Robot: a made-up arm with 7 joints. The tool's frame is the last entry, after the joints. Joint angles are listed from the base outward.
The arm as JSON. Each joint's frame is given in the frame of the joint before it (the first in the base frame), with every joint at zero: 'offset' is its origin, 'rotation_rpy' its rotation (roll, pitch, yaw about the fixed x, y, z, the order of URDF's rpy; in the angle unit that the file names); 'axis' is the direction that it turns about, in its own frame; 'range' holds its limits. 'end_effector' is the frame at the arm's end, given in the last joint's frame.
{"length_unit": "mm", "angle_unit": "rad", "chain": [
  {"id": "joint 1", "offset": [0.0, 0.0, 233.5], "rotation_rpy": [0.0, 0.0, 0.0], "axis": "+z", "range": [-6.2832, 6.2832]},
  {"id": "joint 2", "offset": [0.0, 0.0, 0.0], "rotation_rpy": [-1.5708, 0.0, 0.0], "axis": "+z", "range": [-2.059, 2.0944]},
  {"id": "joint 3", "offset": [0.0, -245.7, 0.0], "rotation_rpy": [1.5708, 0.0, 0.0], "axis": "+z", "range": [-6.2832, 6.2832]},
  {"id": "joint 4", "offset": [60.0, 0.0, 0.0], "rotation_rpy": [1.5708, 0.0, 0.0], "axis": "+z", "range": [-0.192, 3.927]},
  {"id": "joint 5", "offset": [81.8, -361.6, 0.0], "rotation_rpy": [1.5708, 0.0, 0.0], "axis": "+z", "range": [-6.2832, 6.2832]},
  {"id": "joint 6", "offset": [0.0, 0.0, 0.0], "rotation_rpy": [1.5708, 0.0, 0.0], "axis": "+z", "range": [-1.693, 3.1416]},
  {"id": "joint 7", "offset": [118.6, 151.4, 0.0], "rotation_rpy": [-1.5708, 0.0, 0.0], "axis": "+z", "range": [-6.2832, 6.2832]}
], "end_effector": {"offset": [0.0, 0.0, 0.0], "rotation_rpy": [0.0, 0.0, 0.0]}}
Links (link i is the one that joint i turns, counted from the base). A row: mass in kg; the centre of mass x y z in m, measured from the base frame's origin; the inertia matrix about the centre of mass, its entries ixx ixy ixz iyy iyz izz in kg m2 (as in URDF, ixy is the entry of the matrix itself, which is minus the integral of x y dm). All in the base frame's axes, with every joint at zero. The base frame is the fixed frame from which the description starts. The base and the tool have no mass.
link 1: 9.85; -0.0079 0.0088 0.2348; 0.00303 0 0 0.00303 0 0.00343
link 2: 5.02; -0.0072 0.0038 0.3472; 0.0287 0 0 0.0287 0 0.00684
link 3: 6.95; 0.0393 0.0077 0.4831; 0.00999 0 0 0.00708 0 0.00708
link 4: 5.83; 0.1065 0.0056 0.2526; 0.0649 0 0.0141 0.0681 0 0.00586
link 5: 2.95; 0.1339 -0.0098 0.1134; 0.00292 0 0 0.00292 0 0.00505
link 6: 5.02; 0.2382 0.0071 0.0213; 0.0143 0 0.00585 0.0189 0 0.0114
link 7: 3.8; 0.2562 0.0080 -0.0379; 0.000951 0 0 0.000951 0 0.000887
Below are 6 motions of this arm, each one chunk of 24 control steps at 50 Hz.
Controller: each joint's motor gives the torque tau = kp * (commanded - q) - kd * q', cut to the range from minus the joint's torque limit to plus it. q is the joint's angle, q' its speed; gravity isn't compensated. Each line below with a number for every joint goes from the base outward.
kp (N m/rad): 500 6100 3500 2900 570 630 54
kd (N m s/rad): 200 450 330 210 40 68 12
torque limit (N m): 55 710 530 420 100 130 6.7
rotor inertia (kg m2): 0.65 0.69 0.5 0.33 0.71 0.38 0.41
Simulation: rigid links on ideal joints. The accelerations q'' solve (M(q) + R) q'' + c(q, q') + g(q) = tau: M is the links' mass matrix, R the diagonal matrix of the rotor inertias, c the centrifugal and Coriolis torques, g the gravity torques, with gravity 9.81 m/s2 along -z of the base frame. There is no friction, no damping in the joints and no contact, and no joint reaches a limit. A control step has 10 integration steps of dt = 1/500 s. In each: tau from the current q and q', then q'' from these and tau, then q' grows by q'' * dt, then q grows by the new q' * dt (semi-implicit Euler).
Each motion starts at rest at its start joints. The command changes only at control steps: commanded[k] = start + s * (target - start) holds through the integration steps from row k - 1 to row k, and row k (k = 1, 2, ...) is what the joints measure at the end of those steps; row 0 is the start. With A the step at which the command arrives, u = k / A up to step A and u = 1 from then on. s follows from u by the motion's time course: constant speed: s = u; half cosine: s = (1 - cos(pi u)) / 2; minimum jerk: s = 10 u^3 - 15 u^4 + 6 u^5; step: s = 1 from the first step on.
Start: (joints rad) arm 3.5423 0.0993 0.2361 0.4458 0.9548 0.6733 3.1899
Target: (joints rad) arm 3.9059 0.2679 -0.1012 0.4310 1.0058 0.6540 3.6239
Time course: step
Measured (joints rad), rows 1 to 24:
1: 3.5797 0.1331 0.1799 0.4548 0.9605 0.6716 3.1934
2: 3.6054 0.1671 0.1272 0.4506 0.9706 0.6683 3.2030
3: 3.6198 0.1947 0.0827 0.4419 0.9804 0.6667 3.2188
4: 3.6314 0.2161 0.0458 0.4337 0.9886 0.6647 3.2410
5: 3.6424 0.2323 0.0160 0.4274 0.9947 0.6630 3.2683
6: 3.6533 0.2442 -0.0077 0.4233 0.9990 0.6617 3.2976
7: 3.6641 0.2529 -0.0266 0.4209 1.0018 0.6606 3.3267
8: 3.6748 0.2593 -0.0416 0.4198 1.0036 0.6598 3.3547
9: 3.6852 0.2639 -0.0536 0.4195 1.0048 0.6591 3.3807
10: 3.6953 0.2672 -0.0631 0.4197 1.0054 0.6585 3.4047
11: 3.7051 0.2697 -0.0707 0.4201 1.0058 0.6581 3.4266
12: 3.7146 0.2714 -0.0768 0.4206 1.0060 0.6578 3.4465
13: 3.7237 0.2727 -0.0816 0.4211 1.0060 0.6575 3.4644
14: 3.7324 0.2737 -0.0854 0.4215 1.0061 0.6574 3.4806
15: 3.7408 0.2744 -0.0885 0.4219 1.0061 0.6573 3.4951
16: 3.7488 0.2749 -0.0909 0.4223 1.0061 0.6573 3.5081
17: 3.7564 0.2752 -0.0928 0.4225 1.0060 0.6572 3.5198
18: 3.7638 0.2755 -0.0944 0.4227 1.0060 0.6573 3.5303
19: 3.7707 0.2757 -0.0956 0.4229 1.0060 0.6573 3.5398
20: 3.7774 0.2759 -0.0966 0.4230 1.0060 0.6573 3.5482
21: 3.7837 0.2760 -0.0974 0.4231 1.0060 0.6574 3.5557
22: 3.7898 0.2761 -0.0980 0.4232 1.0060 0.6574 3.5625
23: 3.7955 0.2762 -0.0985 0.4232 1.0060 0.6575 3.5686
24: 3.8010 0.2762 -0.0989 0.4233 1.0060 0.6575 3.5740

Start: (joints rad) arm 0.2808 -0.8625 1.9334 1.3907 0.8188 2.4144 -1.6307
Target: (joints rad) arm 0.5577 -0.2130 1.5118 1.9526 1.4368 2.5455 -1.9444
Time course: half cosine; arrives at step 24
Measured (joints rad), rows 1 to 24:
1: 0.2806 -0.8638 1.9346 1.3896 0.8194 2.4132 -1.6308
2: 0.2806 -0.8640 1.9359 1.3885 0.8208 2.4116 -1.6311
3: 0.2808 -0.8613 1.9357 1.3897 0.8238 2.4105 -1.6318
4: 0.2812 -0.8550 1.9333 1.3941 0.8294 2.4102 -1.6331
5: 0.2820 -0.8447 1.9285 1.4023 0.8385 2.4107 -1.6351
6: 0.2833 -0.8301 1.9212 1.4142 0.8515 2.4120 -1.6379
7: 0.2852 -0.8115 1.9113 1.4300 0.8687 2.4140 -1.6417
8: 0.2880 -0.7888 1.8989 1.4495 0.8901 2.4169 -1.6465
9: 0.2917 -0.7623 1.8841 1.4724 0.9154 2.4204 -1.6524
10: 0.2963 -0.7325 1.8670 1.4985 0.9444 2.4248 -1.6594
11: 0.3019 -0.6997 1.8480 1.5274 0.9766 2.4297 -1.6676
12: 0.3085 -0.6645 1.8272 1.5585 1.0115 2.4354 -1.6768
13: 0.3160 -0.6274 1.8050 1.5914 1.0483 2.4416 -1.6872
14: 0.3244 -0.5889 1.7816 1.6255 1.0866 2.4483 -1.6984
15: 0.3333 -0.5497 1.7575 1.6602 1.1255 2.4556 -1.7106
16: 0.3428 -0.5105 1.7329 1.6949 1.1644 2.4632 -1.7234
17: 0.3524 -0.4718 1.7083 1.7290 1.2027 2.4711 -1.7369
18: 0.3621 -0.4344 1.6841 1.7618 1.2395 2.4792 -1.7507
19: 0.3716 -0.3988 1.6606 1.7929 1.2743 2.4873 -1.7647
20: 0.3806 -0.3657 1.6382 1.8215 1.3064 2.4953 -1.7787
21: 0.3890 -0.3356 1.6174 1.8472 1.3353 2.5030 -1.7925
22: 0.3967 -0.3090 1.5985 1.8696 1.3604 2.5103 -1.8060
23: 0.4036 -0.2864 1.5818 1.8882 1.3812 2.5170 -1.8188
24: 0.4097 -0.2683 1.5676 1.9028 1.3975 2.5229 -1.8310

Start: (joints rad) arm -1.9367 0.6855 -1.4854 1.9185 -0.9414 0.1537 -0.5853
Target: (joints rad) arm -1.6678 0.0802 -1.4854 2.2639 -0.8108 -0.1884 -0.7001
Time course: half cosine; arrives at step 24
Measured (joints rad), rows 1 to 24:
1: -1.9368 0.6864 -1.4843 1.9168 -0.9418 0.1532 -0.5853
2: -1.9368 0.6869 -1.4819 1.9143 -0.9436 0.1520 -0.5851
3: -1.9366 0.6851 -1.4791 1.9129 -0.9461 0.1497 -0.5849
4: -1.9361 0.6800 -1.4765 1.9137 -0.9484 0.1460 -0.5847
5: -1.9351 0.6710 -1.4742 1.9170 -0.9496 0.1410 -0.5846
6: -1.9336 0.6580 -1.4724 1.9230 -0.9493 0.1343 -0.5848
7: -1.9315 0.6409 -1.4709 1.9317 -0.9476 0.1259 -0.5853
8: -1.9286 0.6199 -1.4699 1.9431 -0.9444 0.1158 -0.5863
9: -1.9249 0.5953 -1.4693 1.9569 -0.9399 0.1041 -0.5877
10: -1.9203 0.5674 -1.4689 1.9729 -0.9342 0.0907 -0.5896
11: -1.9148 0.5367 -1.4689 1.9908 -0.9274 0.0758 -0.5920
12: -1.9084 0.5036 -1.4692 2.0104 -0.9198 0.0595 -0.5950
13: -1.9012 0.4687 -1.4696 2.0312 -0.9115 0.0421 -0.5984
14: -1.8933 0.4325 -1.4703 2.0529 -0.9027 0.0238 -0.6023
15: -1.8849 0.3956 -1.4711 2.0750 -0.8935 0.0049 -0.6065
16: -1.8760 0.3587 -1.4721 2.0973 -0.8841 -0.0144 -0.6112
17: -1.8671 0.3223 -1.4733 2.1192 -0.8746 -0.0337 -0.6161
18: -1.8581 0.2870 -1.4745 2.1404 -0.8652 -0.0526 -0.6213
19: -1.8493 0.2534 -1.4759 2.1605 -0.8562 -0.0710 -0.6267
20: -1.8409 0.2221 -1.4774 2.1790 -0.8475 -0.0883 -0.6322
21: -1.8331 0.1936 -1.4789 2.1957 -0.8395 -0.1045 -0.6377
22: -1.8258 0.1684 -1.4805 2.2102 -0.8322 -0.1191 -0.6431
23: -1.8192 0.1470 -1.4820 2.2224 -0.8258 -0.1319 -0.6484
24: -1.8134 0.1297 -1.4835 2.2320 -0.8204 -0.1428 -0.6534

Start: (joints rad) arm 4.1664 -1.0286 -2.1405 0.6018 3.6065 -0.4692 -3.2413
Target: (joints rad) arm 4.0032 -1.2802 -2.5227 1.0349 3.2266 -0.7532 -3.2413
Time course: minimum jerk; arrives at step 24
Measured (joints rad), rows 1 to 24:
1: 4.1666 -1.0296 -2.1422 0.6021 3.6053 -0.4673 -3.2413
2: 4.1667 -1.0307 -2.1443 0.6028 3.6025 -0.4649 -3.2412
3: 4.1668 -1.0321 -2.1467 0.6044 3.5990 -0.4633 -3.2411
4: 4.1670 -1.0344 -2.1500 0.6074 3.5946 -0.4629 -3.2411
5: 4.1672 -1.0380 -2.1547 0.6126 3.5890 -0.4642 -3.2410
6: 4.1673 -1.0431 -2.1613 0.6204 3.5816 -0.4672 -3.2410
7: 4.1672 -1.0500 -2.1701 0.6314 3.5719 -0.4721 -3.2410
8: 4.1668 -1.0587 -2.1813 0.6457 3.5595 -0.4789 -3.2410
9: 4.1659 -1.0694 -2.1952 0.6636 3.5442 -0.4878 -3.2410
10: 4.1646 -1.0818 -2.2116 0.6848 3.5262 -0.4986 -3.2410
11: 4.1626 -1.0959 -2.2304 0.7090 3.5055 -0.5112 -3.2410
12: 4.1599 -1.1113 -2.2513 0.7359 3.4824 -0.5253 -3.2410
13: 4.1566 -1.1278 -2.2740 0.7647 3.4575 -0.5406 -3.2409
14: 4.1526 -1.1448 -2.2980 0.7949 3.4313 -0.5569 -3.2408
15: 4.1480 -1.1622 -2.3227 0.8255 3.4043 -0.5737 -3.2407
16: 4.1428 -1.1793 -2.3476 0.8559 3.3772 -0.5908 -3.2406
17: 4.1371 -1.1958 -2.3722 0.8853 3.3505 -0.6076 -3.2404
18: 4.1310 -1.2113 -2.3959 0.9128 3.3251 -0.6239 -3.2402
19: 4.1246 -1.2255 -2.4180 0.9378 3.3013 -0.6392 -3.2401
20: 4.1180 -1.2380 -2.4382 0.9599 3.2799 -0.6534 -3.2399
21: 4.1114 -1.2488 -2.4562 0.9786 3.2613 -0.6661 -3.2398
22: 4.1049 -1.2576 -2.4715 0.9939 3.2458 -0.6773 -3.2397
23: 4.0987 -1.2647 -2.4843 1.0058 3.2336 -0.6869 -3.2396
24: 4.0929 -1.2701 -2.4946 1.0147 3.2246 -0.6949 -3.2396

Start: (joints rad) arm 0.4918 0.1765 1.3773 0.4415 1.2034 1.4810 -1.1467
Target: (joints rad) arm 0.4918 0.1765 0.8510 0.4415 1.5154 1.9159 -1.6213
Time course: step
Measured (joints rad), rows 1 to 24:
1: 0.5334 0.1768 1.2942 0.4374 1.2322 1.5363 -1.1505
2: 0.5656 0.1773 1.2096 0.4315 1.2889 1.6014 -1.1614
3: 0.5806 0.1780 1.1416 0.4288 1.3457 1.6561 -1.1792
4: 0.5807 0.1786 1.0863 0.4286 1.3936 1.7009 -1.2037
5: 0.5753 0.1786 1.0400 0.4305 1.4313 1.7362 -1.2337
6: 0.5688 0.1786 1.0019 0.4328 1.4599 1.7642 -1.2658
7: 0.5624 0.1785 0.9711 0.4347 1.4806 1.7870 -1.2977
8: 0.5566 0.1786 0.9464 0.4358 1.4947 1.8058 -1.3283
9: 0.5513 0.1786 0.9265 0.4362 1.5037 1.8213 -1.3569
10: 0.5467 0.1788 0.9107 0.4361 1.5089 1.8342 -1.3833
11: 0.5426 0.1790 0.8980 0.4358 1.5115 1.8448 -1.4075
12: 0.5391 0.1791 0.8880 0.4352 1.5125 1.8536 -1.4295
13: 0.5359 0.1793 0.8800 0.4347 1.5126 1.8609 -1.4494
14: 0.5331 0.1795 0.8736 0.4341 1.5121 1.8670 -1.4675
15: 0.5306 0.1796 0.8686 0.4336 1.5115 1.8720 -1.4837
16: 0.5283 0.1798 0.8645 0.4332 1.5108 1.8761 -1.4983
17: 0.5262 0.1799 0.8613 0.4328 1.5102 1.8796 -1.5114
18: 0.5243 0.1800 0.8588 0.4325 1.5097 1.8824 -1.5233
19: 0.5225 0.1800 0.8567 0.4323 1.5093 1.8847 -1.5338
20: 0.5209 0.1801 0.8551 0.4322 1.5090 1.8867 -1.5434
21: 0.5193 0.1801 0.8538 0.4320 1.5088 1.8883 -1.5519
22: 0.5179 0.1802 0.8528 0.4319 1.5087 1.8896 -1.5595
23: 0.5165 0.1802 0.8519 0.4319 1.5086 1.8907 -1.5664
24: 0.5152 0.1802 0.8513 0.4318 1.5085 1.8916 -1.5726

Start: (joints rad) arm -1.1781 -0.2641 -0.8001 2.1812 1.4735 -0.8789 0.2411
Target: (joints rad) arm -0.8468 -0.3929 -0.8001 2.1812 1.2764 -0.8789 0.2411
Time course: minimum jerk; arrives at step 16
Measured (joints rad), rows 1 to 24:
1: -1.1782 -0.2644 -0.8006 2.1796 1.4747 -0.8808 0.2411
2: -1.1780 -0.2649 -0.8011 2.1776 1.4773 -0.8831 0.2413
3: -1.1770 -0.2662 -0.8015 2.1758 1.4794 -0.8851 0.2415
4: -1.1749 -0.2686 -0.8017 2.1741 1.4795 -0.8867 0.2416
5: -1.1714 -0.2727 -0.8017 2.1727 1.4767 -0.8879 0.2418
6: -1.1665 -0.2786 -0.8017 2.1715 1.4703 -0.8888 0.2419
7: -1.1600 -0.2865 -0.8017 2.1706 1.4602 -0.8895 0.2420
8: -1.1520 -0.2962 -0.8017 2.1701 1.4464 -0.8902 0.2421
9: -1.1427 -0.3073 -0.8018 2.1700 1.4296 -0.8907 0.2422
10: -1.1323 -0.3195 -0.8020 2.1702 1.4105 -0.8913 0.2423
11: -1.1213 -0.3319 -0.8024 2.1708 1.3903 -0.8918 0.2424
12: -1.1099 -0.3441 -0.8029 2.1717 1.3701 -0.8924 0.2425
13: -1.0985 -0.3554 -0.8034 2.1727 1.3510 -0.8931 0.2426
14: -1.0874 -0.3653 -0.8040 2.1738 1.3342 -0.8937 0.2428
15: -1.0768 -0.3734 -0.8046 2.1748 1.3203 -0.8943 0.2430
16: -1.0668 -0.3797 -0.8051 2.1757 1.3097 -0.8949 0.2432
17: -1.0571 -0.3844 -0.8055 2.1762 1.3022 -0.8954 0.2435
18: -1.0477 -0.3878 -0.8057 2.1765 1.2972 -0.8957 0.2436
19: -1.0385 -0.3903 -0.8058 2.1765 1.2941 -0.8959 0.2438
20: -1.0296 -0.3920 -0.8058 2.1762 1.2924 -0.8959 0.2439
21: -1.0209 -0.3932 -0.8058 2.1759 1.2916 -0.8959 0.2440
22: -1.0125 -0.3940 -0.8057 2.1756 1.2914 -0.8959 0.2441
23: -1.0044 -0.3946 -0.8056 2.1752 1.2915 -0.8958 0.2441
24: -0.9967 -0.3949 -0.8054 2.1749 1.2918 -0.8956 0.2441

